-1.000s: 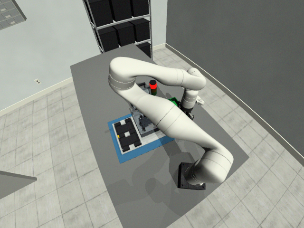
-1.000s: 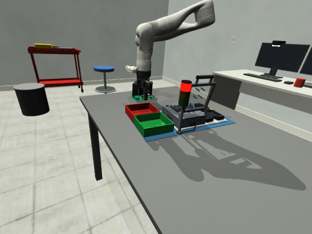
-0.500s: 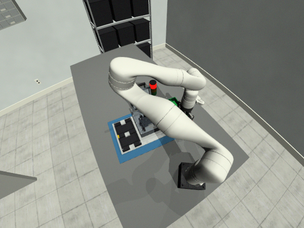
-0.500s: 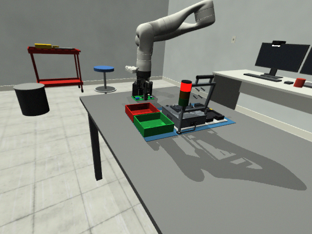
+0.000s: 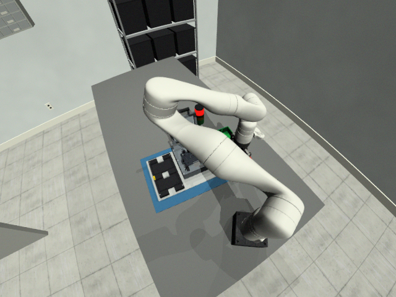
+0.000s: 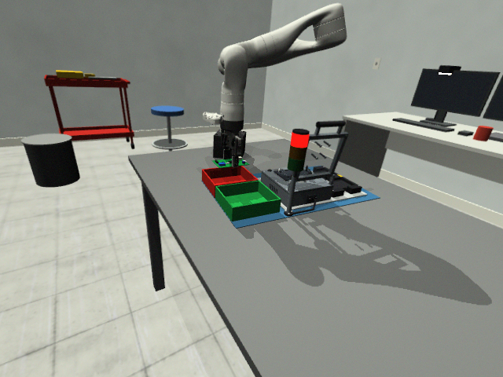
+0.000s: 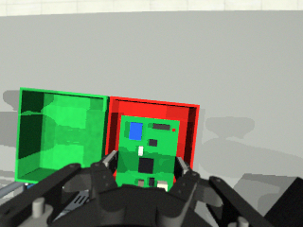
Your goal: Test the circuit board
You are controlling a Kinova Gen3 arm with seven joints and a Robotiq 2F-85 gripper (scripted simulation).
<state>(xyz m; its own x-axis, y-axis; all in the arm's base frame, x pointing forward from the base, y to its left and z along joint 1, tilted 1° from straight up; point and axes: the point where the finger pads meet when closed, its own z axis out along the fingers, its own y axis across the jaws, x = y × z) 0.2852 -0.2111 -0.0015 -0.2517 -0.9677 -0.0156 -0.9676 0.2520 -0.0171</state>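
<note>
Now: the red bin 9 cm below my hand. Round my hand: green circuit board (1 cm below); then tester bed (16 cm ahead, 17 cm to the left, 3 cm below); then green bin (14 cm ahead, 4 cm to the right, 9 cm below).
</note>
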